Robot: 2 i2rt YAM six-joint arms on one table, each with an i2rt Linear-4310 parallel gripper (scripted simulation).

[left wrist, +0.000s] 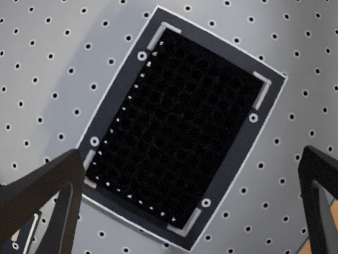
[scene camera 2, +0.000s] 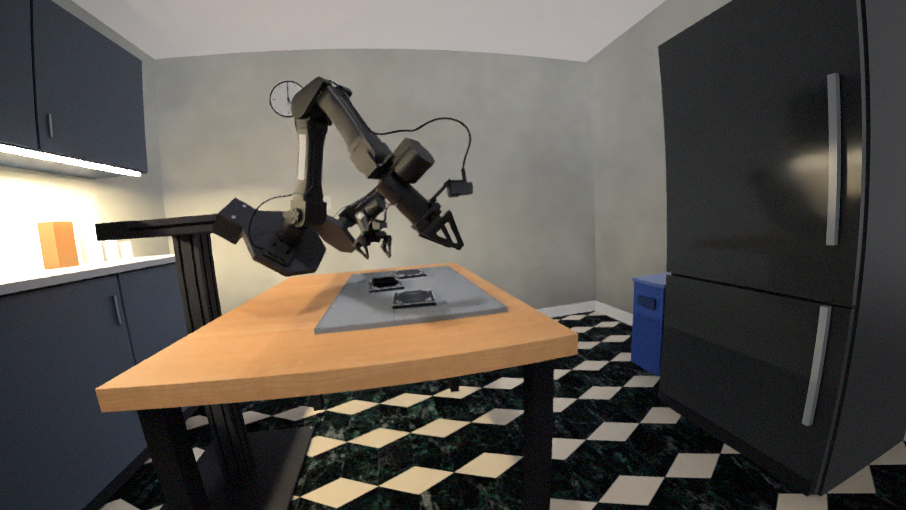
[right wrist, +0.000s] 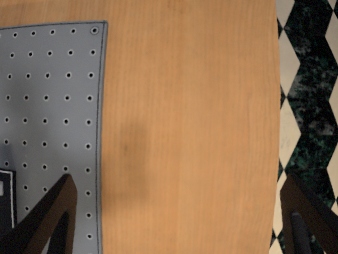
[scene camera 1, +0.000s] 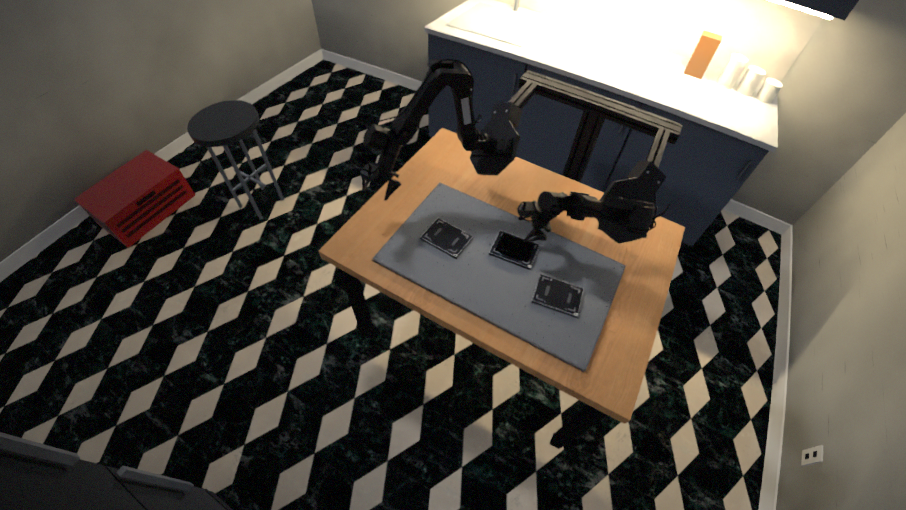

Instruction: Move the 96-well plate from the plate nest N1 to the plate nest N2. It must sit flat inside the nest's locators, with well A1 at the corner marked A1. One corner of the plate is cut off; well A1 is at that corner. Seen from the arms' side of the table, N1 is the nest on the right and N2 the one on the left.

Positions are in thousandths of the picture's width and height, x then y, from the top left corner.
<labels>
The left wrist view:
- my left gripper: 570,632
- black 96-well plate: 507,400
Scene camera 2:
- my left gripper: 419,505
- my right gripper: 504,483
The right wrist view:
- my right gripper: 537,730
</labels>
